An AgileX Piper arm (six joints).
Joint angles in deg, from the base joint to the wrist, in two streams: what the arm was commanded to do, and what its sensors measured. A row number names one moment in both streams.
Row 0, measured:
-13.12 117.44 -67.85 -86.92 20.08 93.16
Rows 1 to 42, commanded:
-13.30 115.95 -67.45 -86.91 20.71 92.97
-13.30 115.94 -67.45 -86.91 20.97 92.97
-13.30 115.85 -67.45 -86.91 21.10 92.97
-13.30 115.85 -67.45 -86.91 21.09 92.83
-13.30 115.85 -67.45 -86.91 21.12 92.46
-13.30 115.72 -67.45 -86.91 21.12 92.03
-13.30 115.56 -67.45 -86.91 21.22 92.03
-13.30 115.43 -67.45 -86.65 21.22 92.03
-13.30 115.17 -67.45 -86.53 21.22 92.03
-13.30 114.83 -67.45 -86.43 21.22 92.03
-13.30 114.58 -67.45 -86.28 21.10 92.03
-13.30 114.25 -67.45 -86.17 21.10 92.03
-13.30 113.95 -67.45 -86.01 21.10 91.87
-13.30 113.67 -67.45 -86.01 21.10 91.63
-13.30 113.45 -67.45 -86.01 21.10 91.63
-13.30 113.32 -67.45 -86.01 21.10 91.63
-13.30 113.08 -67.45 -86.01 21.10 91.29
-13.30 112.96 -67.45 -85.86 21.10 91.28
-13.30 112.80 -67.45 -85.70 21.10 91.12
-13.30 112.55 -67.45 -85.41 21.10 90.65
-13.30 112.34 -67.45 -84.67 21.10 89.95
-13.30 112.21 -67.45 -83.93 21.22 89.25
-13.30 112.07 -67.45 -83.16 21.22 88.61
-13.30 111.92 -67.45 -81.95 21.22 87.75
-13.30 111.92 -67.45 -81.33 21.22 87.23
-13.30 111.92 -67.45 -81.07 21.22 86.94
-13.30 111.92 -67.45 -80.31 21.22 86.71
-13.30 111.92 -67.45 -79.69 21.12 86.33
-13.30 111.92 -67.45 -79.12 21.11 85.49
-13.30 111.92 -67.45 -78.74 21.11 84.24
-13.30 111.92 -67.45 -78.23 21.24 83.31
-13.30 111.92 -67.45 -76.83 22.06 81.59
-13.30 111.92 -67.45 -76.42 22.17 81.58
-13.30 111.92 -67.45 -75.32 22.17 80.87
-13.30 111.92 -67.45 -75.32 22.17 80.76
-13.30 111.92 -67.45 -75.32 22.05 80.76
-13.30 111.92 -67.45 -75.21 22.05 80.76
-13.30 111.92 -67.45 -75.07 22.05 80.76
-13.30 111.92 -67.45 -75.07 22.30 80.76
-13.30 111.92 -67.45 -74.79 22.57 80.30
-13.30 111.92 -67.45 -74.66 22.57 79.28
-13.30 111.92 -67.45 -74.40 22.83 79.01
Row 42, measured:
-13.12 112.64 -67.85 -74.84 21.08 80.84
